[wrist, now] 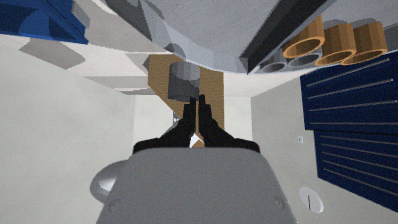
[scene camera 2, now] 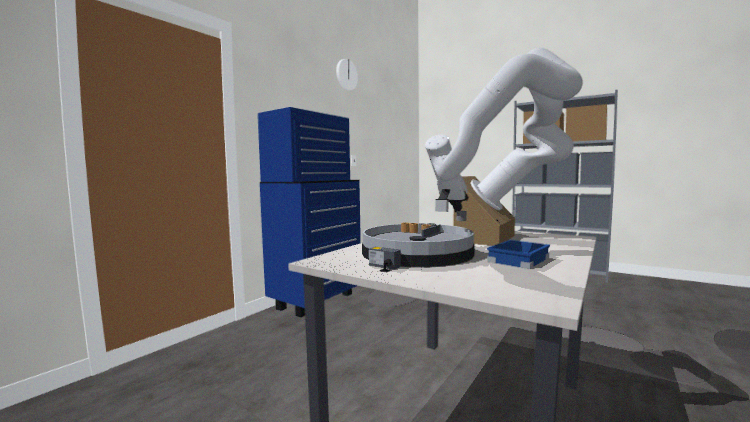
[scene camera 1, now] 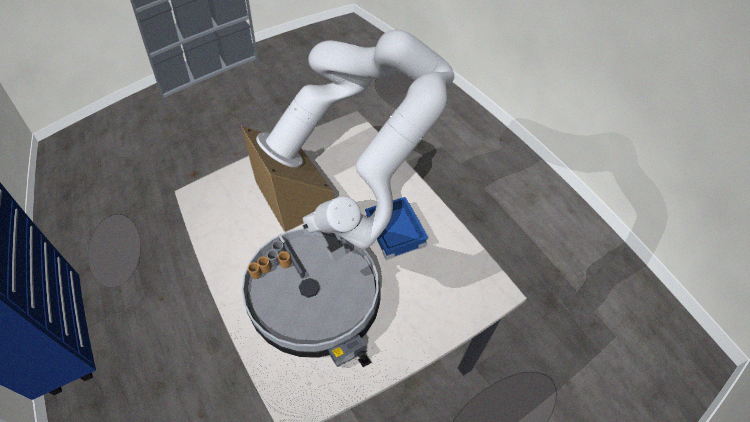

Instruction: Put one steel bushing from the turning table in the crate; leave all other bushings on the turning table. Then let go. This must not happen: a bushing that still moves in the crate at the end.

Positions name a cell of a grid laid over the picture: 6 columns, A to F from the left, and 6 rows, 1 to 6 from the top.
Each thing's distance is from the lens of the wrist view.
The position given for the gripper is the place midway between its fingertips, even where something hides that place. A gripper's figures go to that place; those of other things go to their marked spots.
gripper (wrist: C3): 0.14 m
grey steel bushing (wrist: C3): 0.12 m
